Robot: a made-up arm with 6 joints. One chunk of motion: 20 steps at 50 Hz.
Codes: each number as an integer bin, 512 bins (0 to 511) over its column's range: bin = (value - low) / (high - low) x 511, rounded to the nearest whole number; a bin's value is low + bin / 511 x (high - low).
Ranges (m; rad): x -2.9..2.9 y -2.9..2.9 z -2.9..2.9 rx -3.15..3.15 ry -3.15..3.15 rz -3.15..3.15
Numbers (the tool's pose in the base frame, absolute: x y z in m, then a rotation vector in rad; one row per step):
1: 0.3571 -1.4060 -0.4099 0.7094 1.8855 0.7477
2: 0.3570 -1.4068 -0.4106 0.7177 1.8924 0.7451
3: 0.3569 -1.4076 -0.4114 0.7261 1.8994 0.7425
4: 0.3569 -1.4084 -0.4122 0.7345 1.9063 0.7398
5: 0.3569 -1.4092 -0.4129 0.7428 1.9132 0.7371
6: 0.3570 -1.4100 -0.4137 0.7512 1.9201 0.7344
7: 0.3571 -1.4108 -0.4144 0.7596 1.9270 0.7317
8: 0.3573 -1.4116 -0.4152 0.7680 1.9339 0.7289
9: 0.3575 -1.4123 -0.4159 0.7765 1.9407 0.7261
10: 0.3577 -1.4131 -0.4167 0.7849 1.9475 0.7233
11: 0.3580 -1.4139 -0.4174 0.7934 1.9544 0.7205
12: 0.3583 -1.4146 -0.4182 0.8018 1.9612 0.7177
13: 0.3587 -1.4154 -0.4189 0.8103 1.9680 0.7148
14: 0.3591 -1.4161 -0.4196 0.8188 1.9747 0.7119
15: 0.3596 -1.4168 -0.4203 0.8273 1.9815 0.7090
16: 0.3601 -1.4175 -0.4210 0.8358 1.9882 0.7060
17: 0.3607 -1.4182 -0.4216 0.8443 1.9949 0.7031
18: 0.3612 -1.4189 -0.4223 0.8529 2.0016 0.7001
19: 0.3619 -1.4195 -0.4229 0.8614 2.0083 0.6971
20: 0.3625 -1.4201 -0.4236 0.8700 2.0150 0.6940
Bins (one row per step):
1: 287 132 219 313 408 316
2: 287 132 219 314 409 316
3: 287 131 219 314 410 316
4: 287 131 219 315 410 316
5: 287 131 219 316 411 315
6: 287 131 219 316 411 315
7: 287 131 219 317 412 315
8: 287 131 219 318 412 315
9: 287 131 219 318 413 314
10: 287 131 219 319 413 314
11: 287 131 219 320 414 314
12: 287 131 219 321 415 314
13: 287 131 219 321 415 313
14: 287 131 219 322 416 313
15: 287 131 218 323 416 313
16: 287 131 218 323 417 313
17: 287 131 218 324 417 313
18: 287 130 218 325 418 312
19: 287 130 218 325 418 312
20: 287 130 218 326 419 312

